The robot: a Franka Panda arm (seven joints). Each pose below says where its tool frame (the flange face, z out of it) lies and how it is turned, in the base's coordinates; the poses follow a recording.
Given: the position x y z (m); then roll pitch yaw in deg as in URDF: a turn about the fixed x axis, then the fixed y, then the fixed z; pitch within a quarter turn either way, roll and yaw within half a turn.
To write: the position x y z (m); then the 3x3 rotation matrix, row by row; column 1 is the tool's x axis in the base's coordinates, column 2 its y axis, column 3 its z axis. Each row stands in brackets. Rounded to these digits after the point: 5 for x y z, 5 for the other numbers.
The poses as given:
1: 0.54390, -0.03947, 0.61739, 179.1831, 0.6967, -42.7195
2: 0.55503, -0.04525, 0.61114, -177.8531, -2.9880, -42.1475
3: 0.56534, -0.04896, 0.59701, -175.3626, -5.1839, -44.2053
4: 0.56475, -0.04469, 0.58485, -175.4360, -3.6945, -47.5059
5: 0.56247, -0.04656, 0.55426, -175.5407, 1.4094, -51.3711
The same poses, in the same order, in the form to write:
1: [0.54390, -0.03947, 0.61739], [[0.73463, -0.67821, -0.01860], [-0.67836, -0.73473, -0.00223], [-0.01216, 0.01426, -0.99982]]
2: [0.55503, -0.04525, 0.61114], [[0.74041, -0.66912, 0.06376], [-0.67013, -0.74221, -0.00718], [0.05213, -0.03741, -0.99794]]
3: [0.56534, -0.04896, 0.59701], [[0.71391, -0.68971, 0.12093], [-0.69438, -0.71959, -0.00483], [0.09035, -0.08052, -0.99265]]
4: [0.56475, -0.04469, 0.58485], [[0.67411, -0.73155, 0.10206], [-0.73581, -0.67715, 0.00639], [0.06444, -0.07941, -0.99476]]
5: [0.56247, -0.04656, 0.55426], [[0.62408, -0.78003, 0.04543], [-0.78097, -0.62089, 0.06769], [-0.02460, -0.07773, -0.99667]]
